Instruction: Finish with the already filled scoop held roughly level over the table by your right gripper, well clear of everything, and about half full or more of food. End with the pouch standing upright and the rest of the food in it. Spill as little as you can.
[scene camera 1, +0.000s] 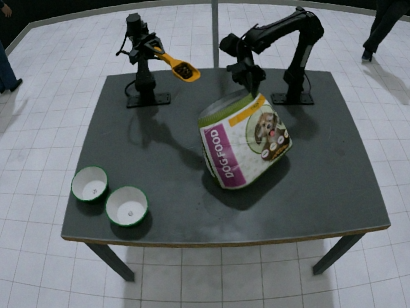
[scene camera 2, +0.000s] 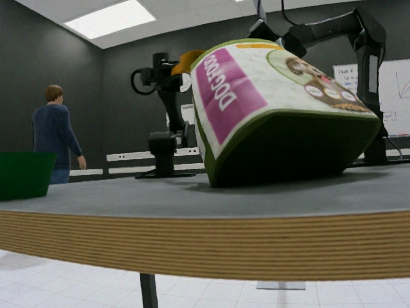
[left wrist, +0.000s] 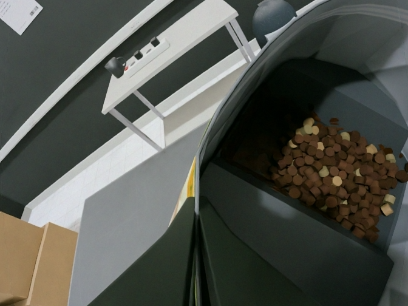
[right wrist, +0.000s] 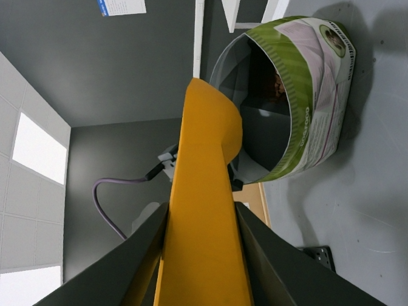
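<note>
The orange scoop (scene camera 1: 172, 61) (scene camera 2: 187, 61) (right wrist: 205, 150) is in the air outside the pouch mouth, looks roughly level, and holds brown food (scene camera 1: 183, 70). My right gripper (scene camera 1: 156, 49) (right wrist: 201, 213) is shut on its handle. The dog food pouch (scene camera 1: 240, 145) (scene camera 2: 280, 85) (right wrist: 320, 95) is tilted, standing on a lower edge with its underside partly off the table, its mouth toward the arms. My left gripper (scene camera 1: 255, 94) (left wrist: 196, 207) is shut on the pouch's rim. Brown and tan food (left wrist: 330, 175) (right wrist: 280, 87) lies low inside the pouch.
Two white bowls with green rims (scene camera 1: 90, 184) (scene camera 1: 127, 206) stand at the front left of the table (scene camera 1: 320, 200); one bowl (scene camera 2: 25, 175) shows at the left in scene camera 2. A few small dark specks lie on the table near the pouch.
</note>
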